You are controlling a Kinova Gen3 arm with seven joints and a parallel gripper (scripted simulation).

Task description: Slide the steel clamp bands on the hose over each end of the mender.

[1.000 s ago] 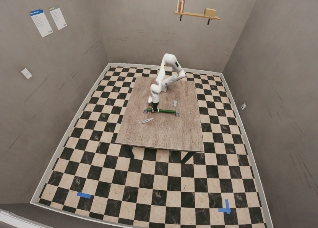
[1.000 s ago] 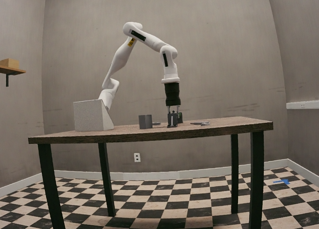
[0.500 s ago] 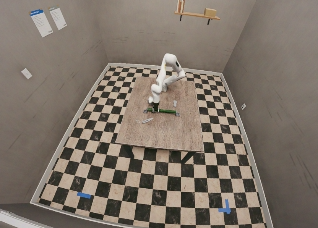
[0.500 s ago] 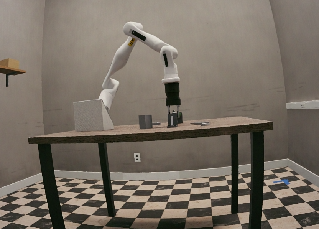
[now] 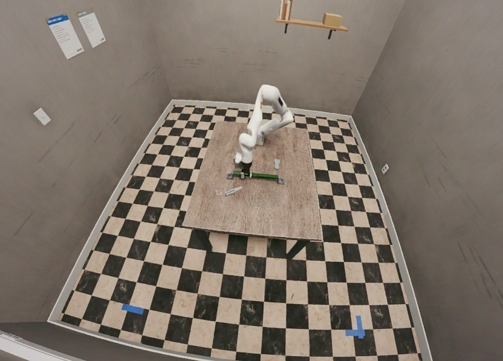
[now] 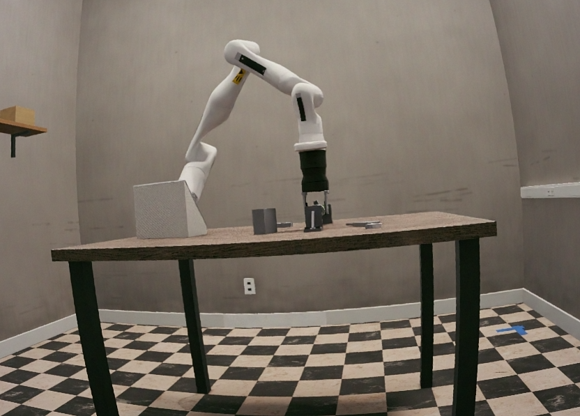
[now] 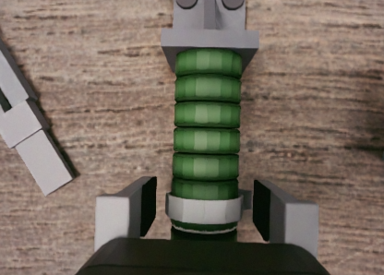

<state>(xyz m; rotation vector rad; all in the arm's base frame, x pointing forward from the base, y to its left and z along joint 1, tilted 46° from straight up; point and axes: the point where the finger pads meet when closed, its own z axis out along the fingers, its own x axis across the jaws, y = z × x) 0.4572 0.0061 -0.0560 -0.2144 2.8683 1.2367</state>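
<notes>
Right now the grey flat tool is 13 cm ahead of my hand, 5 cm below it and 3 cm to the right of it. From my hand the other things lie so: grey block: 13 cm behind, 7 cm to the right, 2 cm below.
</notes>
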